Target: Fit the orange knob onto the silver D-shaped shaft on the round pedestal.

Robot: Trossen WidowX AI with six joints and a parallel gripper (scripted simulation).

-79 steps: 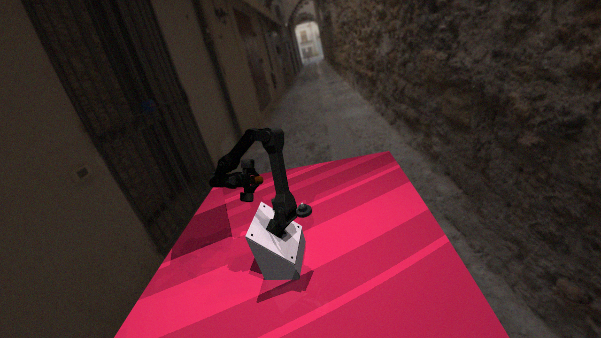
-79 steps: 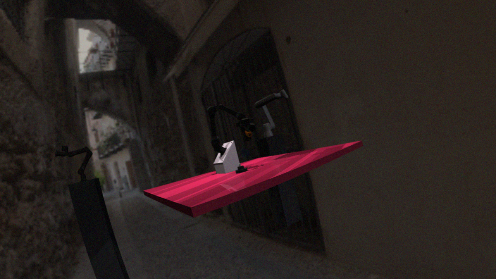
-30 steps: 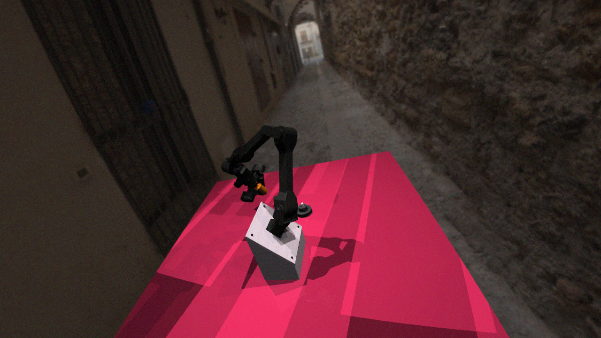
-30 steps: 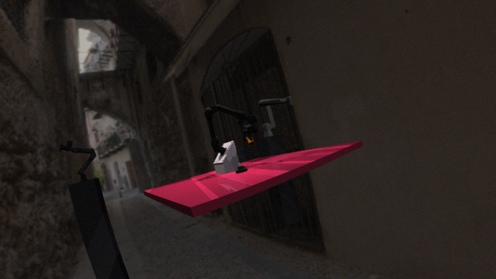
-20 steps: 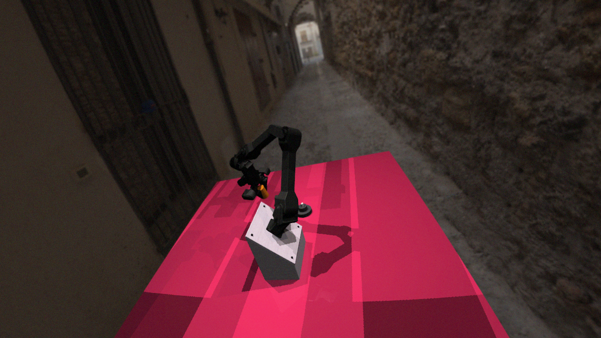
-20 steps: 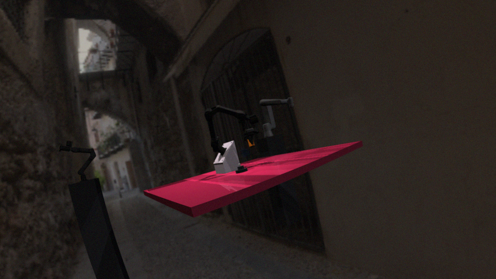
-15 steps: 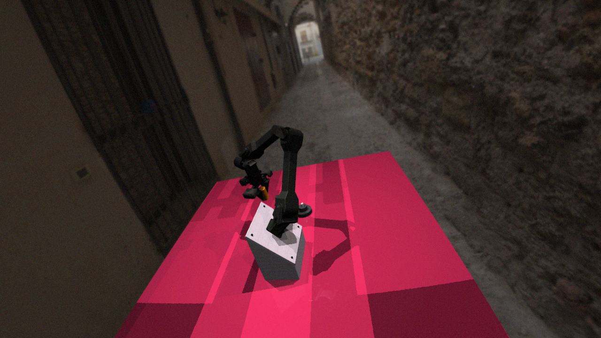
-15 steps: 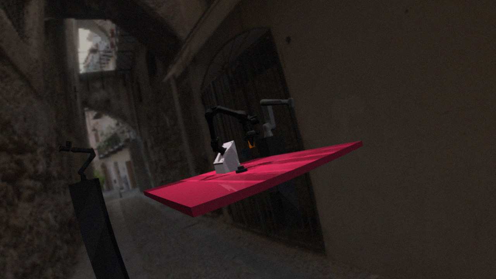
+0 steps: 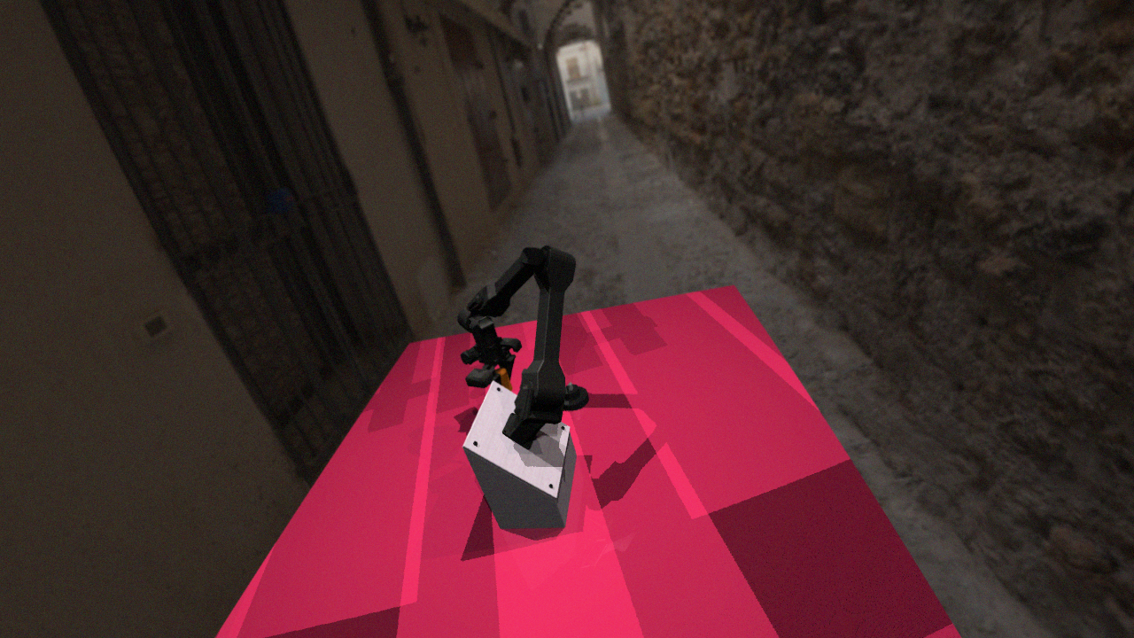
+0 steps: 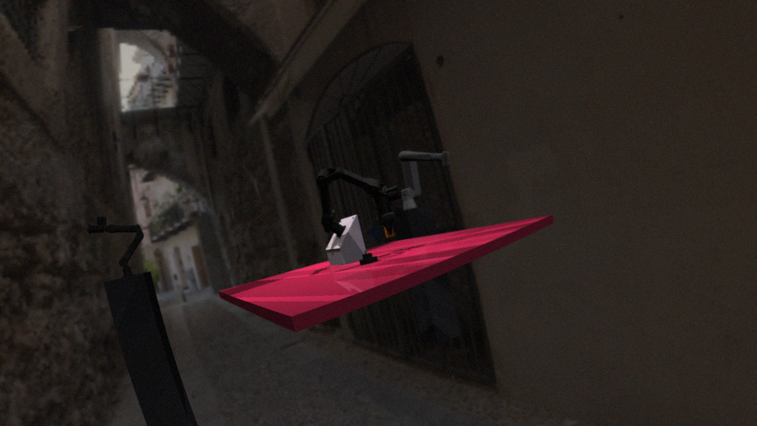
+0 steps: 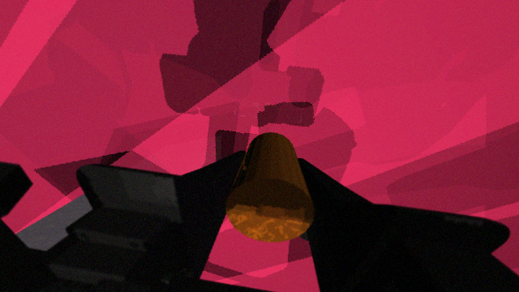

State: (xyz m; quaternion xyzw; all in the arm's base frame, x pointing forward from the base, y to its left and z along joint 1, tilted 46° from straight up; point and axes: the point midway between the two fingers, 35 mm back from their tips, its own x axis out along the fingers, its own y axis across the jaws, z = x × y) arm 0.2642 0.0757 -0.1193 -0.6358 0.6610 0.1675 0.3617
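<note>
Right now the dark round pedestal is 4 cm ahead of my gripper tip, 17 cm to the right of it and 6 cm below it. Round my gripper tip: orange knob 3 cm above.
</note>
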